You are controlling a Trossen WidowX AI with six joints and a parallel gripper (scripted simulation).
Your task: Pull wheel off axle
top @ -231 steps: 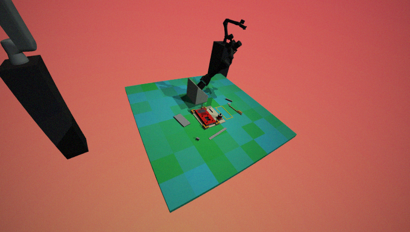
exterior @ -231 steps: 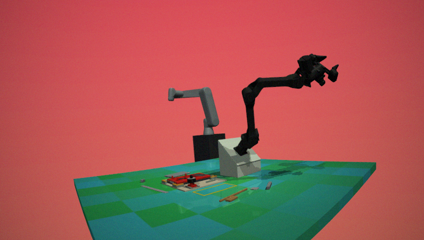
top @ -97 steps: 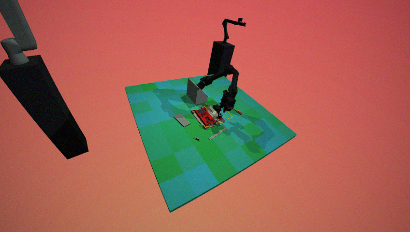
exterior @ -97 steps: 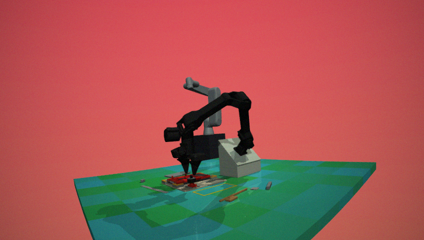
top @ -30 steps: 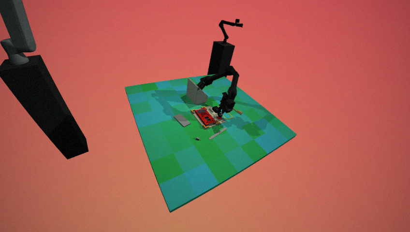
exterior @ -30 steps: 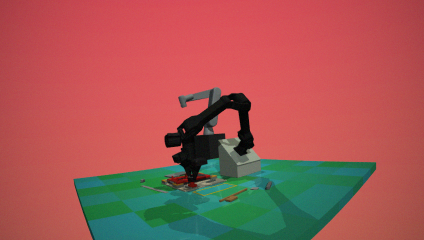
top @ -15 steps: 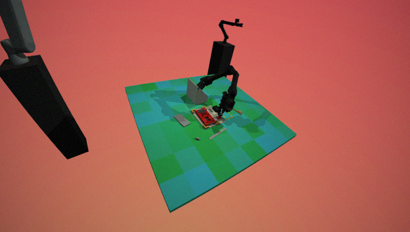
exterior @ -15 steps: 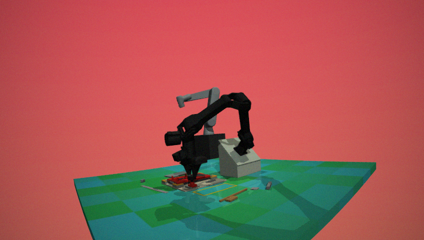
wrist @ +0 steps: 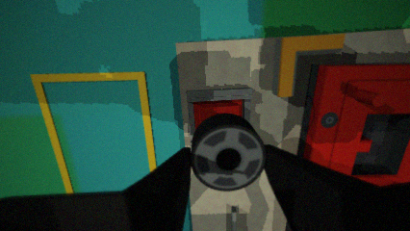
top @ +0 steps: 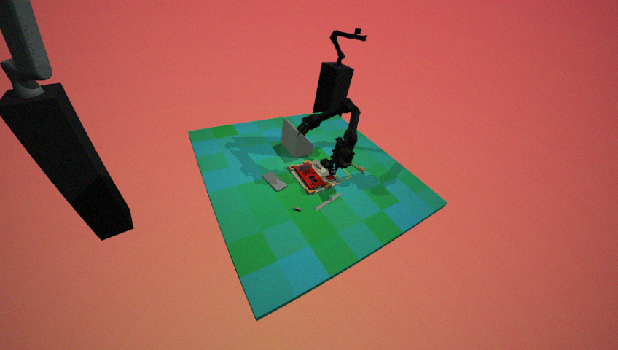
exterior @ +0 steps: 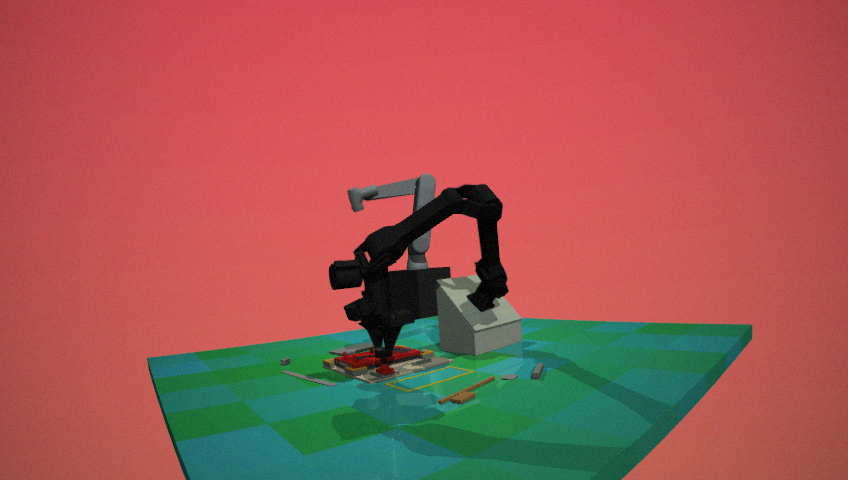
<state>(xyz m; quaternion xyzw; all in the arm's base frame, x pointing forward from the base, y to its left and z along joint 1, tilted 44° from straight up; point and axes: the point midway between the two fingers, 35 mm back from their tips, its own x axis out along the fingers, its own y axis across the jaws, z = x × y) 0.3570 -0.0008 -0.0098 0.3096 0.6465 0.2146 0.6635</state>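
My gripper tip is now 24 cm to the right of the wooden stick, 5 cm above it and 1 cm past it. From my gripper tip the other things lie so: dark wheel (right at my gripper tip); grey strip (13 cm to the right, 13 cm ahead, 6 cm below).
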